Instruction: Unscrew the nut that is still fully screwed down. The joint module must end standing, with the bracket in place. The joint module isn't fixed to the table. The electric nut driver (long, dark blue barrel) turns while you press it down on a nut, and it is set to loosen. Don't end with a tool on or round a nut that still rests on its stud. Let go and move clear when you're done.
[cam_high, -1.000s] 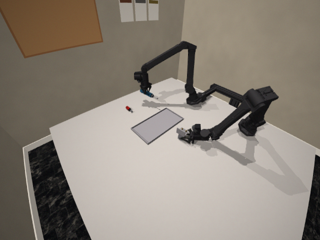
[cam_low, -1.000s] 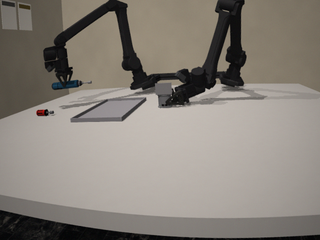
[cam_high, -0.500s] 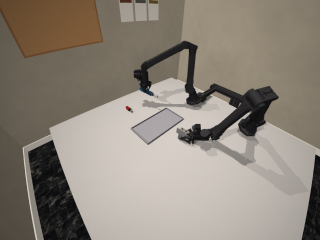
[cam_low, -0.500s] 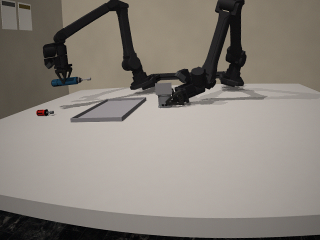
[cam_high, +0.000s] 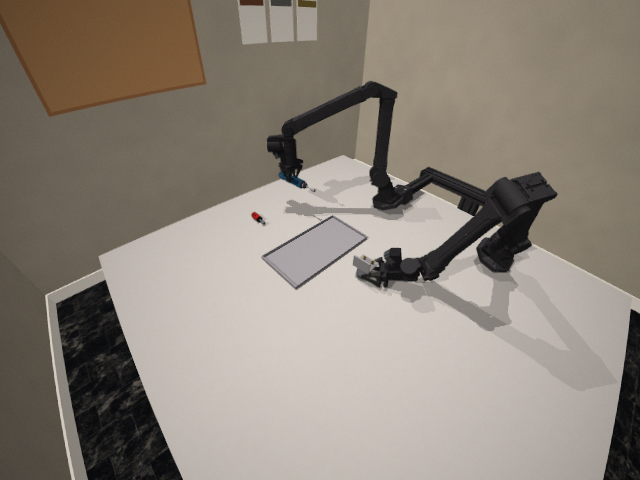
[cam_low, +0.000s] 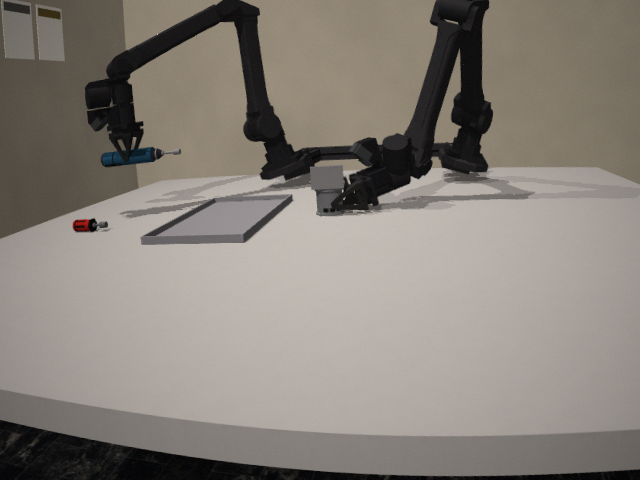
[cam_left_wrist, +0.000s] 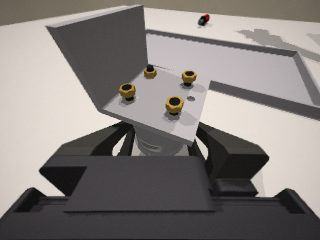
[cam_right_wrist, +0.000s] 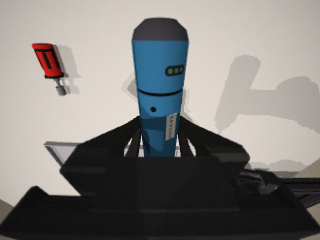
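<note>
Right now my left hand is 1 cm below the joint module. Round my left hand: short red-handled tool (9 cm ahead, 57 cm to the right, 1 cm below); l-shaped bracket (5 cm above); grey tray (3 cm ahead, 24 cm to the right, 2 cm below).
</note>
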